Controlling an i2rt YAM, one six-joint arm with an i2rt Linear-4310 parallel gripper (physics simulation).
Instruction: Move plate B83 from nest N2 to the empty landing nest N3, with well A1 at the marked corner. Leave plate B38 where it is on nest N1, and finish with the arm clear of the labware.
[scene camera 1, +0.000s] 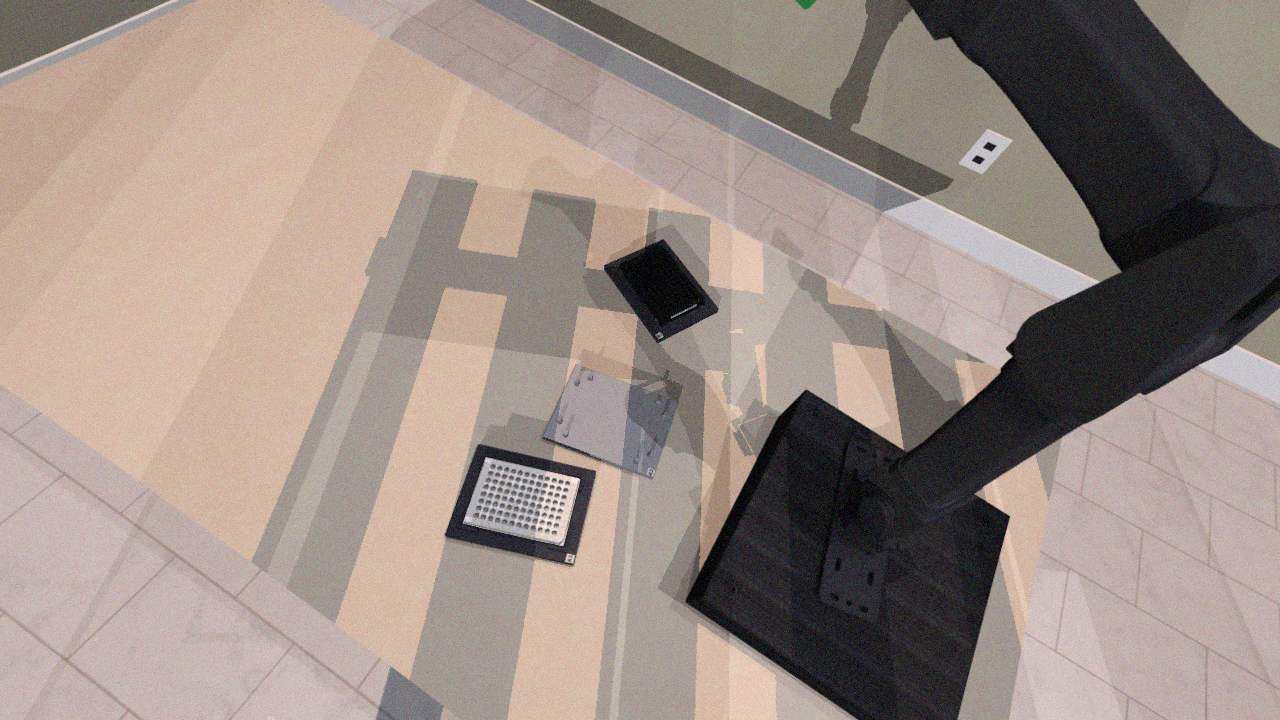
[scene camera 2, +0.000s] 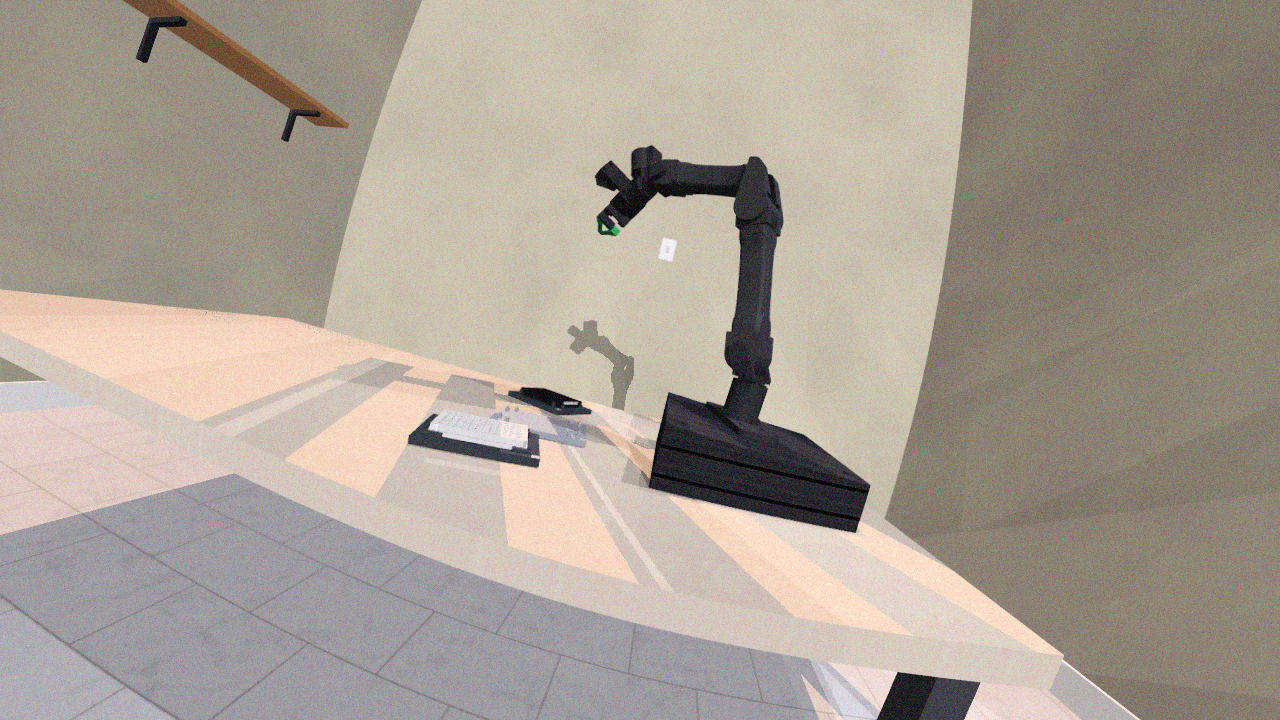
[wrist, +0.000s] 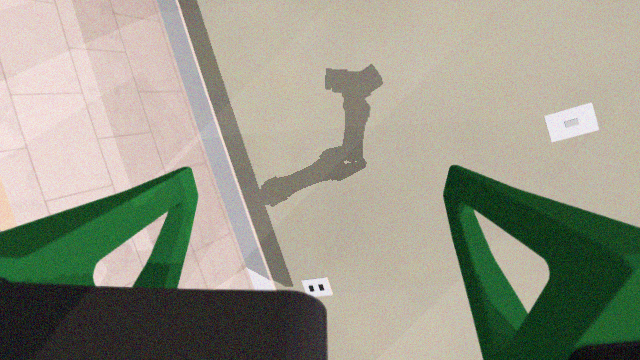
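A white 96-well plate (scene camera 1: 520, 501) (scene camera 2: 478, 428) sits flat in a black nest (scene camera 1: 501, 540) (scene camera 2: 474, 449). A black plate (scene camera 1: 662, 279) (scene camera 2: 552, 397) sits in another black nest (scene camera 1: 689, 319) (scene camera 2: 577, 411) near the wall. Between them lies a grey empty nest (scene camera 1: 608, 416) (scene camera 2: 559, 432) with small upright posts. Each nest has a small corner tag, too small to read, so I cannot tell which plate is B83. My gripper (scene camera 2: 607, 229) (wrist: 320, 180) is open and empty, high above the table and clear of the labware. A green fingertip shows at the top edge in scene camera 1.
The arm's black base block (scene camera 1: 760, 573) (scene camera 2: 751, 483) stands on the table (scene camera 1: 223, 268) (scene camera 2: 572, 573), right of the nests. A wooden shelf (scene camera 2: 241, 67) hangs on the wall at upper left. A wall outlet (scene camera 1: 985, 151) (wrist: 317, 287) and a switch plate (scene camera 2: 667, 249) (wrist: 571, 122) are on the wall.
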